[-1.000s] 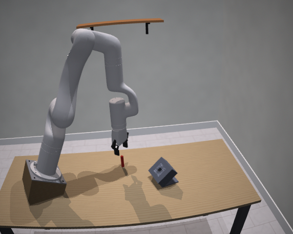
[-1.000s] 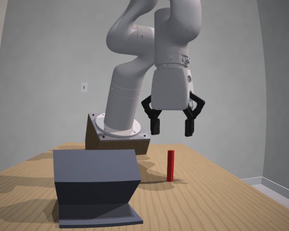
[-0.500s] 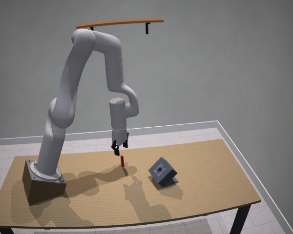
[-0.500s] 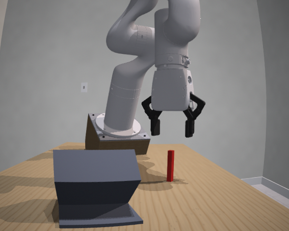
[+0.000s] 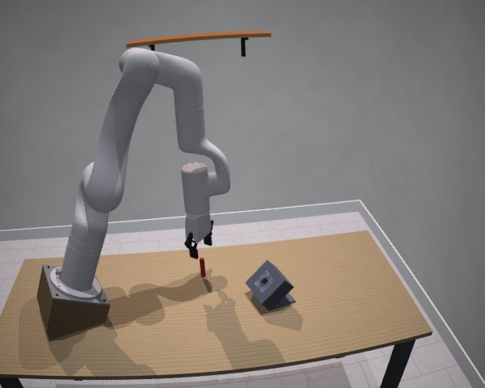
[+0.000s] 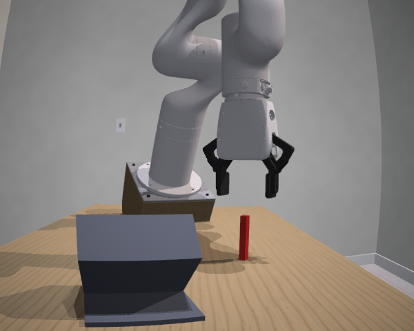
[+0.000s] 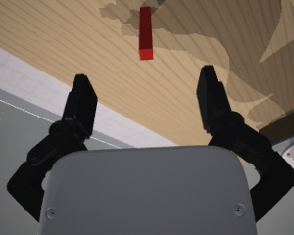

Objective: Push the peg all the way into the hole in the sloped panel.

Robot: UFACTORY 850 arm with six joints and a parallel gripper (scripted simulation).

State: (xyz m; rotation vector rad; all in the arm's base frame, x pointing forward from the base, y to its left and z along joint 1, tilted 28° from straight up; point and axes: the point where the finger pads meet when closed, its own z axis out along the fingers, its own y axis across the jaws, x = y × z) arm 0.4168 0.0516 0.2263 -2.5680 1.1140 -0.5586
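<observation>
My hand is 80 mm above the red peg. Round my hand: flat base plate: 200 mm ahead, 190 mm to the right, 120 mm below.
</observation>
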